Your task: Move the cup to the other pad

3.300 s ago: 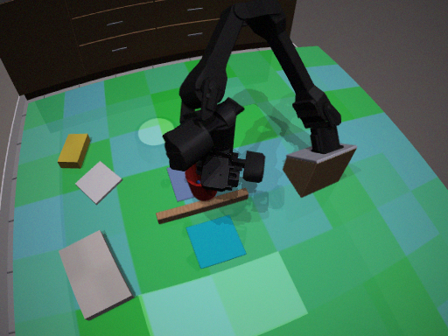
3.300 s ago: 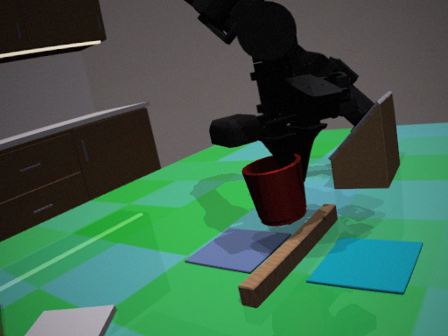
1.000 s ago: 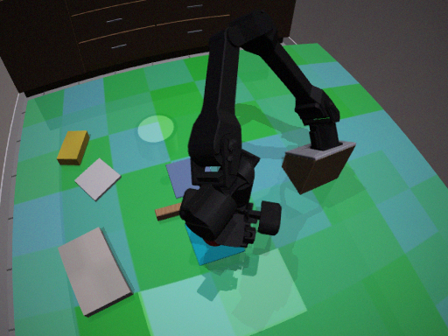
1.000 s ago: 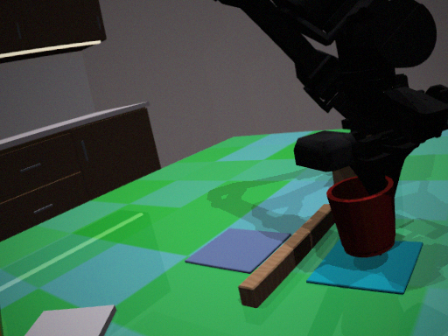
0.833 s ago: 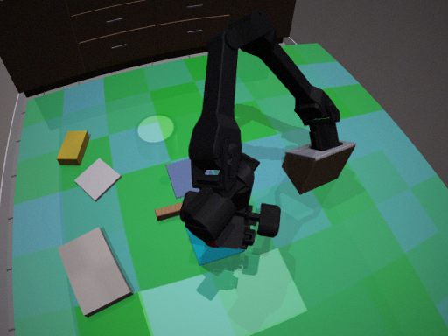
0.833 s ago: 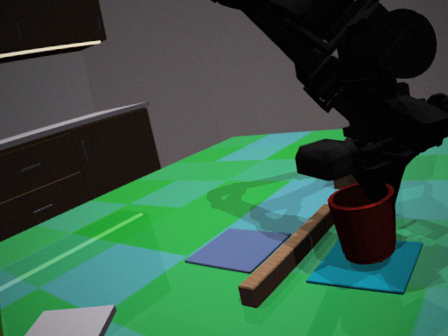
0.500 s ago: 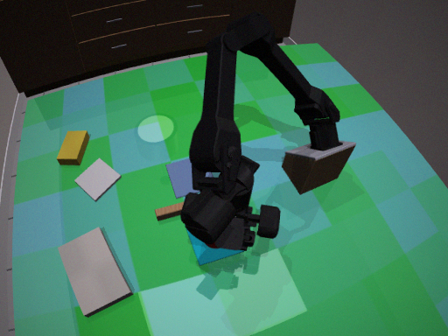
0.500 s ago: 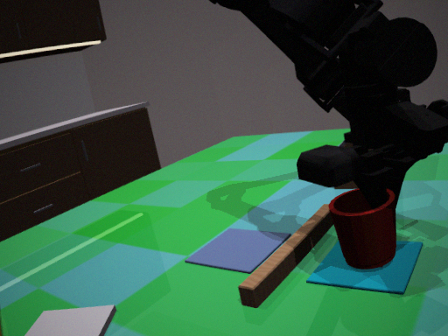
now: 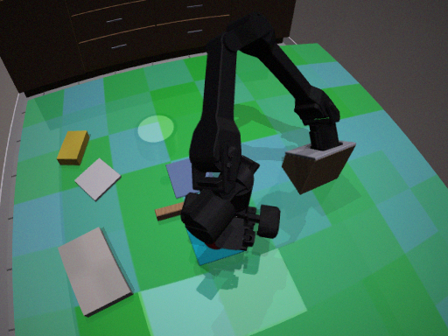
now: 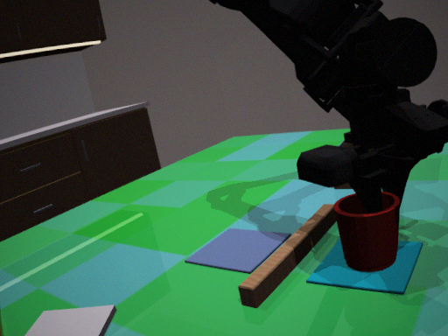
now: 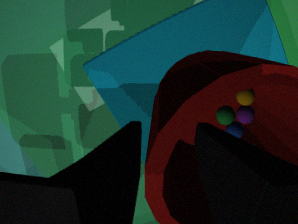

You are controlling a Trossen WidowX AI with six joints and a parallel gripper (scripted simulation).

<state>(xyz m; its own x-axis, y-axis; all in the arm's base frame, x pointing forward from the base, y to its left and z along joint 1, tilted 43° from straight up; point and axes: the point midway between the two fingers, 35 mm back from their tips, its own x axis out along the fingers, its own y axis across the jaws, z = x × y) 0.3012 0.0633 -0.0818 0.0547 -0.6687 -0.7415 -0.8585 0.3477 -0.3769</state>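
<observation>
My gripper tip is now 2 cm short of the dark red cup, 2 cm to the left of it and 1 cm above it. Also, from my gripper tip: lavender pad (2 cm ahead, 20 cm to the right, 5 cm below); then wooden bar (2 cm ahead, 11 cm to the right, 4 cm below); then cyan pad (3 cm ahead, 2 cm to the right, 5 cm below).
</observation>
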